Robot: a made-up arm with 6 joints.
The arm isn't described. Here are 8 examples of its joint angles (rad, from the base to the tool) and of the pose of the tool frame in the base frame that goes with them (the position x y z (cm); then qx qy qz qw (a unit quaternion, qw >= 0)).
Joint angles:
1: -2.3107 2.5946 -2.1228 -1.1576 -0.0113 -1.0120
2: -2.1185 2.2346 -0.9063 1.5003 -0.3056 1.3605
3: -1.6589 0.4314 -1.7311 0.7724 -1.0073 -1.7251
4: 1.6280 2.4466 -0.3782 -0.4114 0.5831 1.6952
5: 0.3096 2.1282 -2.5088 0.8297 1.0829 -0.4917
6: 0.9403 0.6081 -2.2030 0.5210 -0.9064 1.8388
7: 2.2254 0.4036 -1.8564 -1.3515 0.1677 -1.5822
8: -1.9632 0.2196 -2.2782 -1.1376 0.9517 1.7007
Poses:
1: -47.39 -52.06 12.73 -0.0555 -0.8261 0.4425 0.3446
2: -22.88 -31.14 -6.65 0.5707 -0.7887 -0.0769 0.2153
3: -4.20 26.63 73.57 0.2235 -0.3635 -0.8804 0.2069
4: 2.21 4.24 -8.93 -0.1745 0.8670 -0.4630 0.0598
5: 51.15 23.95 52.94 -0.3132 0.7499 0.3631 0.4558
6: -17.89 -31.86 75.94 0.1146 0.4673 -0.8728 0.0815
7: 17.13 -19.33 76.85 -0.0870 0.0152 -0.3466 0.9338
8: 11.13 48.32 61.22 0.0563 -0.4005 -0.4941 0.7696
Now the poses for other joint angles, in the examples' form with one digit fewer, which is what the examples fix.
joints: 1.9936 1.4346 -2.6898 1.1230 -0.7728 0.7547
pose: 4.9 6.1 88.0 -0.340 0.037 -0.891 0.299
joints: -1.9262 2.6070 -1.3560 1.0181 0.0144 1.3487
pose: -16.4 -44.5 -14.5 0.823 -0.533 0.049 0.192
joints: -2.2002 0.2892 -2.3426 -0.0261 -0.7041 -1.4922
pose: 34.5 47.0 59.0 0.207 0.558 0.770 0.231
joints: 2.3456 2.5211 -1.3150 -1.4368 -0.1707 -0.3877
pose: -35.2 33.4 -11.0 -0.834 -0.493 0.140 0.205
